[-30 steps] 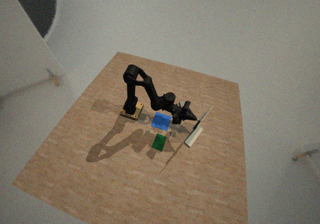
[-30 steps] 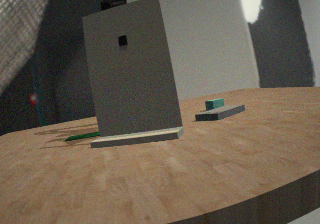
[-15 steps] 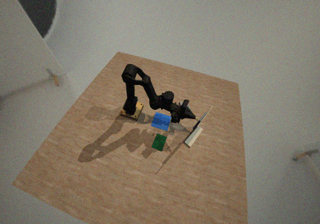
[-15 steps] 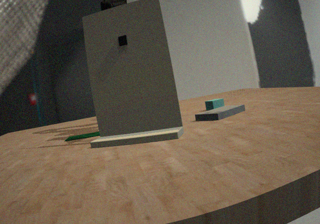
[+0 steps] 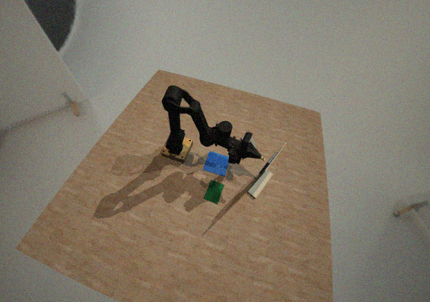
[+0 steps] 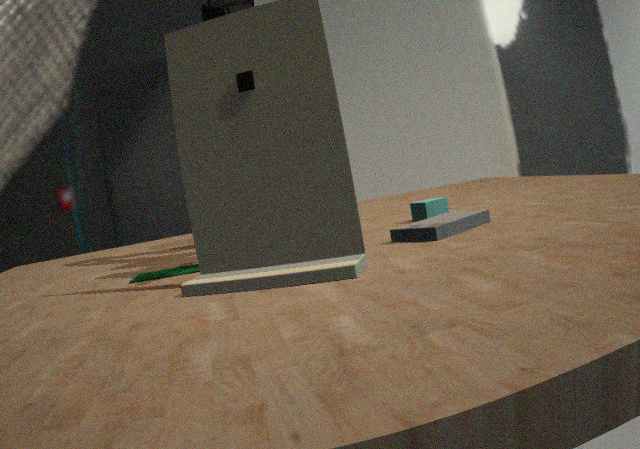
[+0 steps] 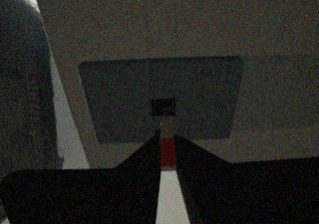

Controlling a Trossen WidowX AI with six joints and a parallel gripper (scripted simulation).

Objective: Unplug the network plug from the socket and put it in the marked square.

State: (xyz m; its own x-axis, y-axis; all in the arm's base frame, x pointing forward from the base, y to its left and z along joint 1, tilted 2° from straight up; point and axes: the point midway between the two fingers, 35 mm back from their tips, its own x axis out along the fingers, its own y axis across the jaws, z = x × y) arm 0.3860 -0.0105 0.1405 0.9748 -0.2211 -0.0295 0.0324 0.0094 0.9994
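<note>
My gripper tip is now 18 cm past the blue square, 1 cm to the right of it and 19 cm above it. From my gripper tip the other things lie so: upright panel 4 cm ahead, 3 cm to the right, 7 cm below; red plug 1 cm ahead; flat grey slab 3 cm behind, 18 cm to the left, 18 cm below.
</note>
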